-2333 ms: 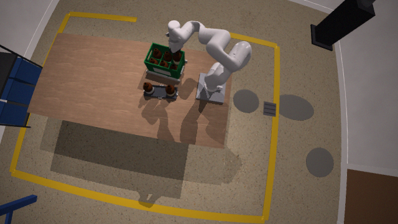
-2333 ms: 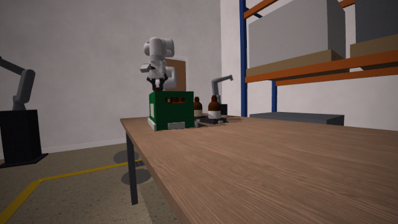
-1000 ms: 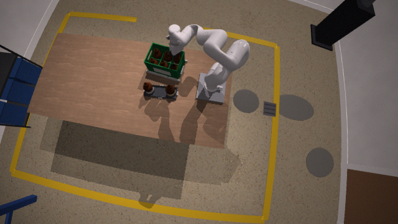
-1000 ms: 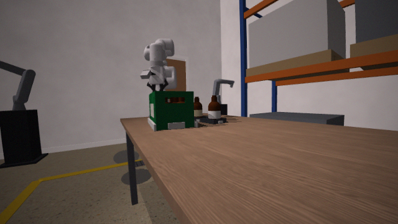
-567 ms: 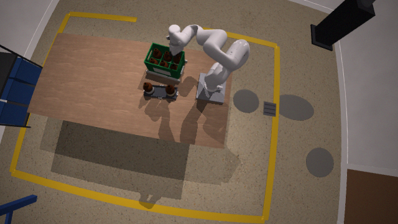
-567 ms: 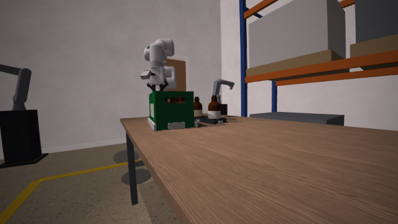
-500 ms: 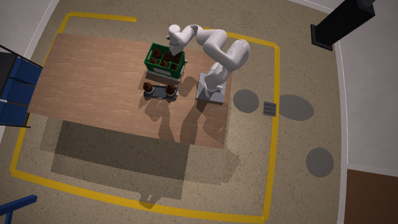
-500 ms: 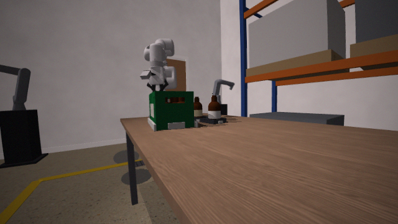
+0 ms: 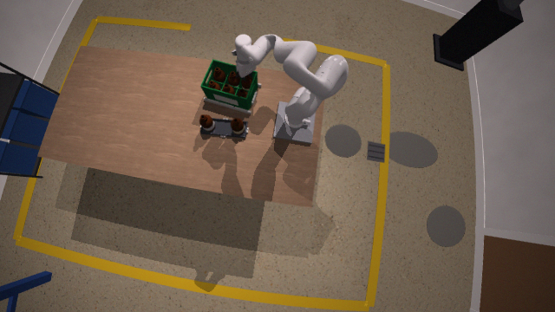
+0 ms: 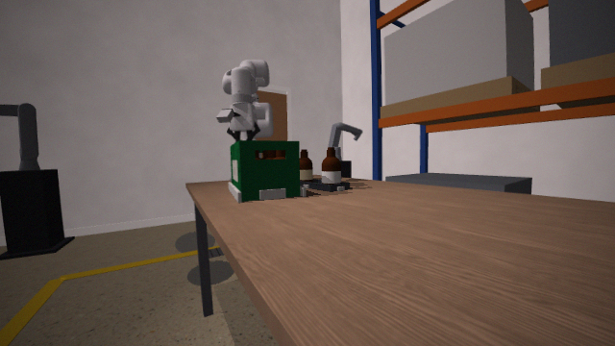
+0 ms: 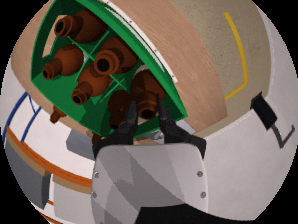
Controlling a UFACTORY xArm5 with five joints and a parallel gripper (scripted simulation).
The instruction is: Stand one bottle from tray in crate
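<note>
Right now my hand is 80 mm above the bottle. The rest, counted from my hand: tray 90 mm ahead, 280 mm to the left, 170 mm below; then green crate 90 mm ahead, 40 mm to the left, 100 mm below.
</note>
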